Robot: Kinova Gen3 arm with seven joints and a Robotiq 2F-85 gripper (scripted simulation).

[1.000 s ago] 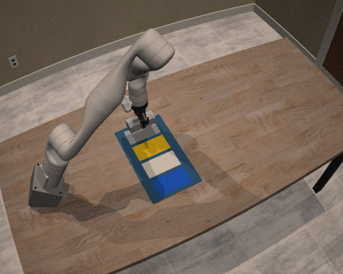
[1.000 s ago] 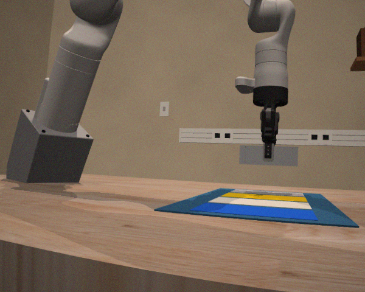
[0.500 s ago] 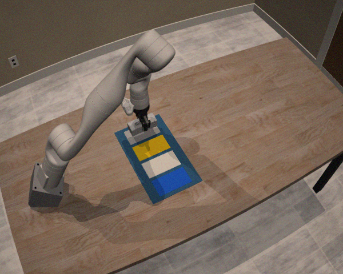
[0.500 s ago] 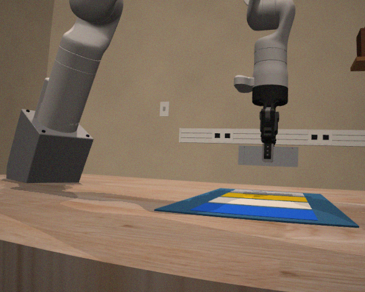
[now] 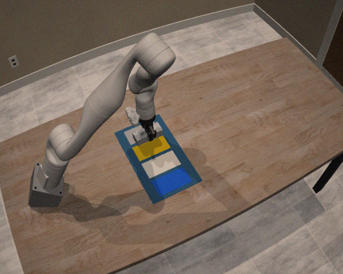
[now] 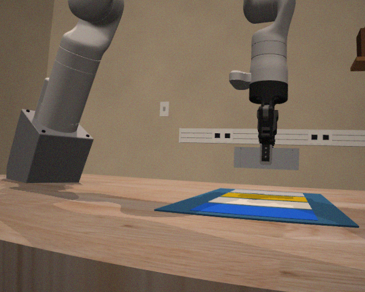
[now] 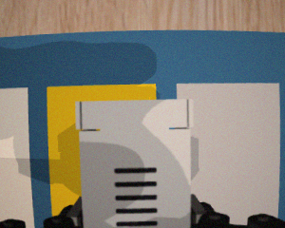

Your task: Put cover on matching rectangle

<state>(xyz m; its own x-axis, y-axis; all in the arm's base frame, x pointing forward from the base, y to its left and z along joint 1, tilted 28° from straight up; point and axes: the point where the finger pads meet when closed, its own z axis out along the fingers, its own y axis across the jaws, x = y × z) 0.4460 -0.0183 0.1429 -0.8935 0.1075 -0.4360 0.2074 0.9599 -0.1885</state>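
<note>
Now: hand 8 cm above the yellow rectangle, 2 cm to the left of it and 1 cm past it. Round my hand: blue rectangle: 21 cm to the right, 8 cm below, 5 cm behind; cover: 1 cm below.
</note>
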